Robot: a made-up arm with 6 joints.
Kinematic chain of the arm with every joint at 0, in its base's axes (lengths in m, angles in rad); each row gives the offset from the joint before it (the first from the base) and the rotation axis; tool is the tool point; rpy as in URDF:
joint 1: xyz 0 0 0.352 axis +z
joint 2: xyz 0 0 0 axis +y
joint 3: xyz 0.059 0 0.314 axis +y
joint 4: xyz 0.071 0 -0.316 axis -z
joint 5: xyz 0 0 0 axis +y
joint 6: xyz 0.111 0 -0.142 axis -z
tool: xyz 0 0 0 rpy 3.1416 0 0
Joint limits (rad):
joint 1: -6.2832..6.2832
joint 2: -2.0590..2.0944
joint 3: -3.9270..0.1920
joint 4: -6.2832..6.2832
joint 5: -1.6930..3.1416
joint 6: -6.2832..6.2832
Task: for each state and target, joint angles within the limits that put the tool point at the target. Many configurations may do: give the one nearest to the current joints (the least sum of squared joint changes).
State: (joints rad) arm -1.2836 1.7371 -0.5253 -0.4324 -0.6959 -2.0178
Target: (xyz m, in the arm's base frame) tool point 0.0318 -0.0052 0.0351
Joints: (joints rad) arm -1.3271 1.4973 -0.0302 -0.1657 -0.8170 -2.0178
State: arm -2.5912 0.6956 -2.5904 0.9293 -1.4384 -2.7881
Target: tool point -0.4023 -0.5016 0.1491
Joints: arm -2.0361 1.5943 -2.1807 0.8552 -1.0593 -2.7881
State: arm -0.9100 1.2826 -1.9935 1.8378 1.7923 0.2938
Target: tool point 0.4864 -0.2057 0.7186
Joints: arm -0.7384 0.5348 -2.1710 1.7758 2.3508 0.2938
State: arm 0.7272 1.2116 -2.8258 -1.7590 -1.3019 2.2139
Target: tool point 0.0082 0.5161 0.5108
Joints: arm 1.2893 1.1415 -2.9069 -1.7687 -1.6046 2.2139
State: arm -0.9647 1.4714 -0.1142 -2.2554 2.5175 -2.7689
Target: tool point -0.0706 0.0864 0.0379
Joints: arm -1.3637 1.9477 -0.0855 -2.8527 2.2539 -2.7689
